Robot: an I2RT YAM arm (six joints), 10 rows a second.
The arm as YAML. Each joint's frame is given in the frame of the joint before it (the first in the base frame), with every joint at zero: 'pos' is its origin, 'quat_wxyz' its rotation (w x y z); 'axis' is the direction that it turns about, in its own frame. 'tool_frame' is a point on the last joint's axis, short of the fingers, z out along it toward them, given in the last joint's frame.
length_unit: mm
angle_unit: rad
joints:
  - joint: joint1
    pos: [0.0, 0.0, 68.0]
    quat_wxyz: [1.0, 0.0, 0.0, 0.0]
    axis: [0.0, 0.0, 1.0]
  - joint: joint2
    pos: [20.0, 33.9, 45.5]
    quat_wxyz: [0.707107, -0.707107, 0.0, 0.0]
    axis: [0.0, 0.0, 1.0]
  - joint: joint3
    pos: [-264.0, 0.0, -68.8]
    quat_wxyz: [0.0, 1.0, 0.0, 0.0]
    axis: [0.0, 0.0, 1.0]
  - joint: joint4
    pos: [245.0, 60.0, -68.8]
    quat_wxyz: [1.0, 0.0, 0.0, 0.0]
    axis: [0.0, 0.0, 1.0]
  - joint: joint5
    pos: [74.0, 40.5, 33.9]
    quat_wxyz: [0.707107, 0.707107, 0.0, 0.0]
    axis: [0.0, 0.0, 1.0]
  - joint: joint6
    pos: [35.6, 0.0, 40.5]
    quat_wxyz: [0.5, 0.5, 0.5, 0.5]
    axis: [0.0, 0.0, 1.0]
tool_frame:
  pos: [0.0, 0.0, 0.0]
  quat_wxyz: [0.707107, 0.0, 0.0, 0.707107]
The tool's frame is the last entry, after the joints.
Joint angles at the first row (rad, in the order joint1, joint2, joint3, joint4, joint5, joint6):
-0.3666 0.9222 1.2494 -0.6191 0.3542 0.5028
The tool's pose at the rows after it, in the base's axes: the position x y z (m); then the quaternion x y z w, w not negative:
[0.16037 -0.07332 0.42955 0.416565 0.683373 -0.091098 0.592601]
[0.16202 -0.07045 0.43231 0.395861 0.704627 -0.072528 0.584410]
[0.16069 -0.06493 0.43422 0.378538 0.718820 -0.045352 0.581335]
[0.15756 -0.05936 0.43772 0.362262 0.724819 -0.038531 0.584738]
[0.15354 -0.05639 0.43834 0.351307 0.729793 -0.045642 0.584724]
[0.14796 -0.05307 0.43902 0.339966 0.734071 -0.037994 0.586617]
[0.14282 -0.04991 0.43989 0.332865 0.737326 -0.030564 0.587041]
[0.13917 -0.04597 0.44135 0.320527 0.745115 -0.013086 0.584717]
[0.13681 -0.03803 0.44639 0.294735 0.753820 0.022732 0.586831]
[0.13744 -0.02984 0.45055 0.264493 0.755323 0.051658 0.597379]
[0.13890 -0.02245 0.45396 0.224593 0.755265 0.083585 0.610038]
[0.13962 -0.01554 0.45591 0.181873 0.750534 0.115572 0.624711]
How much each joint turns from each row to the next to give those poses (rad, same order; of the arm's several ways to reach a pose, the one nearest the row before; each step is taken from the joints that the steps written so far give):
0.0015 0.0035 0.0104 -0.0157 -0.0333 -0.0104
0.0076 0.0129 0.0281 -0.0375 -0.0568 -0.0169
0.0162 -0.0038 0.0140 -0.0281 -0.0546 0.0032
0.0231 -0.0104 0.0107 -0.0131 -0.0092 -0.0140
0.0113 -0.0134 -0.0002 -0.0125 0.0082 -0.0244
0.0045 -0.0196 -0.0025 -0.0123 -0.0222 -0.0100
0.0063 -0.0160 0.0017 -0.0167 -0.0152 -0.0021
0.0098 -0.0086 0.0096 -0.0239 -0.0362 0.0009
0.0348 -0.0039 0.0219 -0.0177 -0.0565 0.0080
0.0495 -0.0046 0.0044 0.0224 -0.0318 -0.0004
0.0394 -0.0055 -0.0053 0.0406 -0.0561 -0.0139
0.0332 -0.0123 -0.0188 0.0562 -0.0637 -0.0165

